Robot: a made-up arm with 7 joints. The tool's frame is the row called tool. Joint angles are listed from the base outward.
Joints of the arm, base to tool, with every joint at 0 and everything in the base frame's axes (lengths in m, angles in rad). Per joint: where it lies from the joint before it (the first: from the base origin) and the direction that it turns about. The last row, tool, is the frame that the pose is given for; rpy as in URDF.
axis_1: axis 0 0 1 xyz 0.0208 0.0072 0.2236
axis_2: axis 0 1 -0.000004 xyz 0.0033 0.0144 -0.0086
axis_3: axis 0 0 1 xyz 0.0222 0.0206 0.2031
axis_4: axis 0 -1 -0.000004 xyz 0.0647 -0.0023 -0.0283
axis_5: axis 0 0.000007 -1 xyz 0.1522 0.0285 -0.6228
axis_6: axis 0 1 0.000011 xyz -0.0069 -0.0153 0.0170
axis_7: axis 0 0.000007 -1 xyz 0.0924 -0.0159 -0.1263
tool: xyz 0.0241 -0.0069 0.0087 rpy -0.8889 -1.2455 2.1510
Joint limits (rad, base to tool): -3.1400..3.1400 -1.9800..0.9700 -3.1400..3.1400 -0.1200..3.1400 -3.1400..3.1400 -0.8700..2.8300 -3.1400..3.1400
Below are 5 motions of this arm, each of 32 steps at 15 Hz.
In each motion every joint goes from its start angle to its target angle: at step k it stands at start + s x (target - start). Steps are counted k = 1, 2, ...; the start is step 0. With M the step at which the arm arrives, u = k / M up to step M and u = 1 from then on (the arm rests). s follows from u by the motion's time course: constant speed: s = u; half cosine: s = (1 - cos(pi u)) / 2; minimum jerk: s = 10 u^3 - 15 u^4 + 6 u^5.
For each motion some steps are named. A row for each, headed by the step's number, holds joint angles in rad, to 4 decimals.
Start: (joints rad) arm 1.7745 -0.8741 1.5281 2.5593 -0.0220 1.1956 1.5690
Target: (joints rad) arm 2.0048 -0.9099 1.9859 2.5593 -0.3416 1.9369 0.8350
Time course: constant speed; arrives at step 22
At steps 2, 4, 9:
2: 1.7954 -0.8774 1.5697 2.5593 -0.0511 1.2630 1.5023
4: 1.8164 -0.8806 1.6113 2.5593 -0.0801 1.3304 1.4355
9: 1.8687 -0.8887 1.7154 2.5593 -0.1527 1.4989 1.2687

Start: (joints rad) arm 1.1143 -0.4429 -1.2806 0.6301 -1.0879 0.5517 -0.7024
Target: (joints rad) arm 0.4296 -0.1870 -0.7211 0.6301 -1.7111 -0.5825 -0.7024
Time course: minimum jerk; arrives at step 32
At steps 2, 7, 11, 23, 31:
2: 1.1128 -0.4423 -1.2794 0.6301 -1.0893 0.5492 -0.7024
7: 1.0641 -0.4241 -1.2396 0.6301 -1.1336 0.4685 -0.7024
11: 0.9599 -0.3852 -1.1544 0.6301 -1.2285 0.2959 -0.7024
23: 0.5249 -0.2226 -0.7990 0.6301 -1.6244 -0.4246 -0.7024
31: 0.4298 -0.1871 -0.7213 0.6301 -1.7109 -0.5822 -0.7024

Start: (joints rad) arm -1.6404 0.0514 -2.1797 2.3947 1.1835 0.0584 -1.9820
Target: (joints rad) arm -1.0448 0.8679 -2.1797 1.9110 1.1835 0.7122 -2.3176
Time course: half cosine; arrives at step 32
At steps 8, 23, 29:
8: -1.5532 0.1710 -2.1797 2.3239 1.1835 0.1541 -2.0311
23: -1.1537 0.7186 -2.1797 1.9994 1.1835 0.5927 -2.2563
29: -1.0576 0.8503 -2.1797 1.9214 1.1835 0.6981 -2.3104

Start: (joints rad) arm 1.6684 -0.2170 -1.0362 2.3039 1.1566 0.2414 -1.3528
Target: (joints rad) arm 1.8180 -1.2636 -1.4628 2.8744 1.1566 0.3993 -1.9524
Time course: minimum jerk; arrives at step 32
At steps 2, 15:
2: 1.6687 -0.2193 -1.0371 2.3052 1.1566 0.2418 -1.3541
15: 1.7345 -0.6791 -1.2246 2.5558 1.1566 0.3111 -1.6176

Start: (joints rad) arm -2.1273 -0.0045 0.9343 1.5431 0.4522 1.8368 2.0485
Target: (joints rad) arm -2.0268 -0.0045 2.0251 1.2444 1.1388 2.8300 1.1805
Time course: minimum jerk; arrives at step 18
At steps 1, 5, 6, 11, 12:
1: -2.1271 -0.0045 0.9360 1.5426 0.4533 1.8384 2.0471
5: -2.1137 -0.0045 1.0815 1.5028 0.5449 1.9708 1.9314
6: -2.1062 -0.0045 1.1632 1.4804 0.5963 2.0452 1.8663
11: -2.0568 -0.0045 1.6996 1.3335 0.9339 2.5336 1.4395
12: -2.0479 -0.0045 1.7962 1.3071 0.9947 2.6216 1.3627

